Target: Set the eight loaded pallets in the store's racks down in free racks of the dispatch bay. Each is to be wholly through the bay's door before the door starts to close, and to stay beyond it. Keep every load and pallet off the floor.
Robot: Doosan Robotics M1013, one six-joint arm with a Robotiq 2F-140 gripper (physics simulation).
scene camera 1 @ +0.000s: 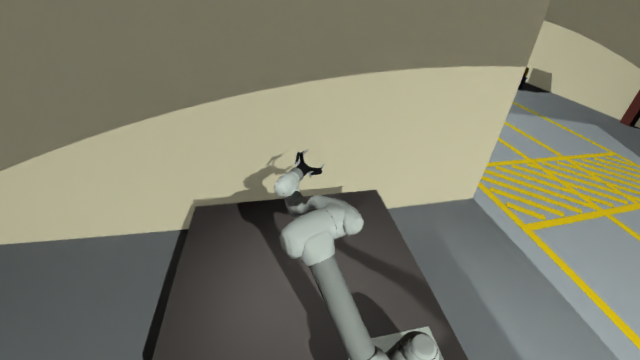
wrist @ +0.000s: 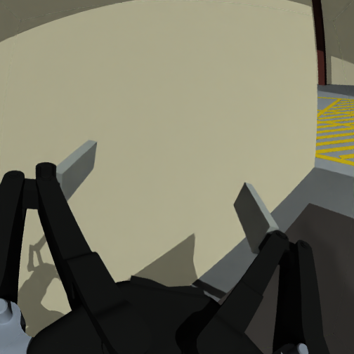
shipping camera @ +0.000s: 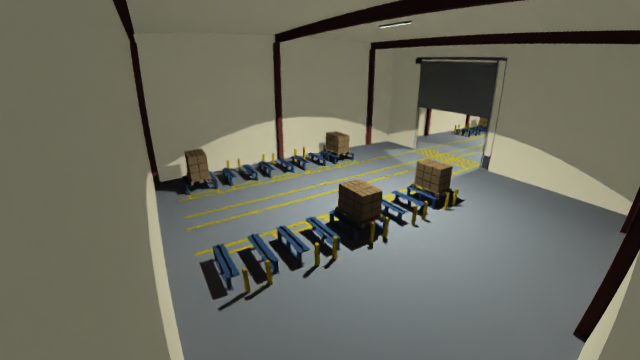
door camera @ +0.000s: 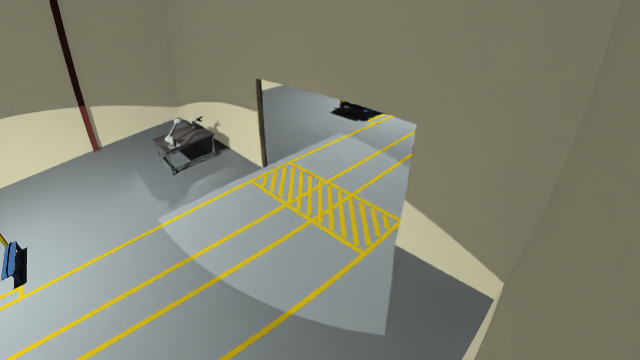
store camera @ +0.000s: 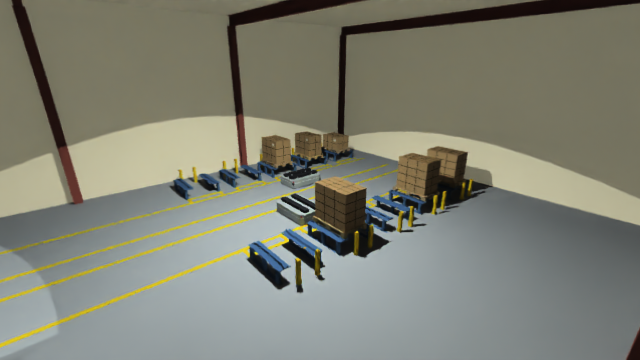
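Seen in the pictures: gripper, between the fingertips: (scene camera 1: 315, 157) (door camera: 203, 118); arm's base, origin of its link: (door camera: 173, 145).
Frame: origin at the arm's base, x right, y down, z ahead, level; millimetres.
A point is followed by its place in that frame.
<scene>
In the store camera, three loaded pallets (store camera: 276, 151) @(x 5658, y -276, z -9044 mm) (store camera: 308, 145) @(x 5591, y -246, z -10711 mm) (store camera: 335, 142) @(x 5550, y -108, z -12386 mm) stand on blue racks in the far left row, and three more (store camera: 340, 205) @(x 243, y -404, z -6876 mm) (store camera: 418, 175) @(x 126, y -347, z -10292 mm) (store camera: 447, 162) @(x 19, y -420, z -11997 mm) in the right row. In the shipping camera, loaded pallets (shipping camera: 197, 166) @(x 7404, y -256, z 13473 mm) (shipping camera: 337, 144) @(x 6969, y -157, z 6983 mm) (shipping camera: 360, 201) @(x 1576, y -307, z 10809 mm) (shipping camera: 433, 177) @(x 1480, y -222, z 7414 mm) stand on racks in both rows of the bay; blue racks (shipping camera: 225, 260) @(x 2220, y 403, z 14272 mm) (shipping camera: 262, 252) @(x 2020, y 404, z 13446 mm) nearby carry no load. The dark door (shipping camera: 457, 87) @(x 3907, y -3027, z 1657 mm) hangs over the upper part of its opening. The gripper (scene camera 1: 313, 159) @(x -120, y -368, z 1211 mm) (wrist: 167, 165) is open and empty above the table's far edge, far from the pallets.
Two low grey vehicles without loads, one (store camera: 300, 178) @(x 4027, y 408, z -8879 mm) by the left row and one (store camera: 295, 209) @(x 2169, y 430, z -7077 mm) by the nearest right-row pallet, stand in the store's lanes. Yellow posts (store camera: 298, 272) (shipping camera: 246, 280) stand behind racks. A hatched floor area (door camera: 325, 200) @(x 4263, y 753, z 1599 mm) lies at the doorway. The arm stands on a dark table (scene camera 1: 240, 300) @(x -684, y 3, z 504 mm).
</scene>
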